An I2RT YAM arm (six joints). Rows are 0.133 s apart.
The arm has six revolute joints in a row. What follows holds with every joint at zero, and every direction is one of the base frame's.
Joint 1 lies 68 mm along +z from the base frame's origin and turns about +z.
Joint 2 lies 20 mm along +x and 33.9 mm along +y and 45.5 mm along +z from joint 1 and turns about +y.
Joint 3 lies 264 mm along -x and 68.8 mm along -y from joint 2 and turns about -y.
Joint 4 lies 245 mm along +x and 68.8 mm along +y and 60 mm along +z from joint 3 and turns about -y.
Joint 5 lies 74 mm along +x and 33.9 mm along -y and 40.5 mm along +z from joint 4 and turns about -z.
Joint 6 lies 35.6 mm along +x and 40.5 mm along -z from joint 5 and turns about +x.
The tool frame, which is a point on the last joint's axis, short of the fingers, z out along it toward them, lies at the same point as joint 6; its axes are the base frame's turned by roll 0, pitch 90 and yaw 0 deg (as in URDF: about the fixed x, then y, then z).
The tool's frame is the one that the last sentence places.
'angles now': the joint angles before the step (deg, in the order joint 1, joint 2, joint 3, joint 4, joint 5, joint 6). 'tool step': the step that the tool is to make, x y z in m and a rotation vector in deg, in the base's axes. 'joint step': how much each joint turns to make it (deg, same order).
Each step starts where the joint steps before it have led.
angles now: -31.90, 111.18, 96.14, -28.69, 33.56, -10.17
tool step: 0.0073, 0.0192, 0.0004, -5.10, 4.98, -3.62
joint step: 3.25, 0.02, 0.00, -1.62, 9.75, -0.14
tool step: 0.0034, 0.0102, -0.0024, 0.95, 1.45, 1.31
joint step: 1.39, 0.00, -0.03, -1.86, -0.06, 0.23
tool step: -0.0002, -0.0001, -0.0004, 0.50, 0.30, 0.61
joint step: -0.06, 0.00, 0.02, -0.25, -0.68, -0.39
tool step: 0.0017, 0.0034, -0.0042, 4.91, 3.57, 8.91
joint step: -0.01, -0.01, -0.02, -1.55, -7.98, -6.19
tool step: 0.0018, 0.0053, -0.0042, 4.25, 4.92, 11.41
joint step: 0.13, 0.00, 0.00, -1.84, -8.43, -8.86
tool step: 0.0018, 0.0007, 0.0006, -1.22, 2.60, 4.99
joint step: 0.09, -0.01, 0.00, 0.73, -1.36, -5.79
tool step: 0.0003, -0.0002, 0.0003, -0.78, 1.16, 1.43
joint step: 0.00, 0.02, 0.04, 0.17, 0.02, -2.08
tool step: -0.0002, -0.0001, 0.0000, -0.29, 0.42, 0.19
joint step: -0.01, -0.01, -0.01, -0.03, 0.22, -0.49
